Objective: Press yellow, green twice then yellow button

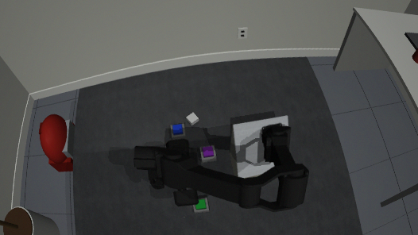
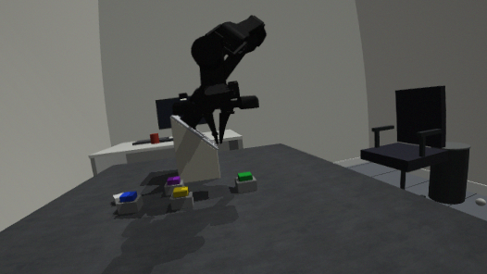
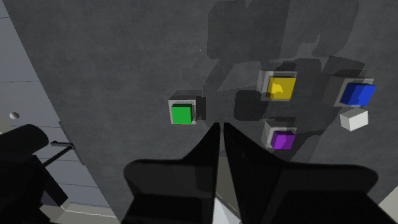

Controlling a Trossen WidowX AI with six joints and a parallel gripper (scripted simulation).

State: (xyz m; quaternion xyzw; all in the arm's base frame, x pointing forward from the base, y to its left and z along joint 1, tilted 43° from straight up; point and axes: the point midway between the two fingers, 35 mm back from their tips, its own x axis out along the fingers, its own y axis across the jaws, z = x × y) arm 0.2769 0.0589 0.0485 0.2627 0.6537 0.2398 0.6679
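My gripper tip is 10 cm above the green button, 6 cm to the right of it and 3 cm past it. Also, from my gripper tip: yellow button (10 cm to the right, 10 cm below, 1 cm ahead); blue button (23 cm to the right, 10 cm below); purple button (13 cm to the right, 10 cm below, 9 cm behind).
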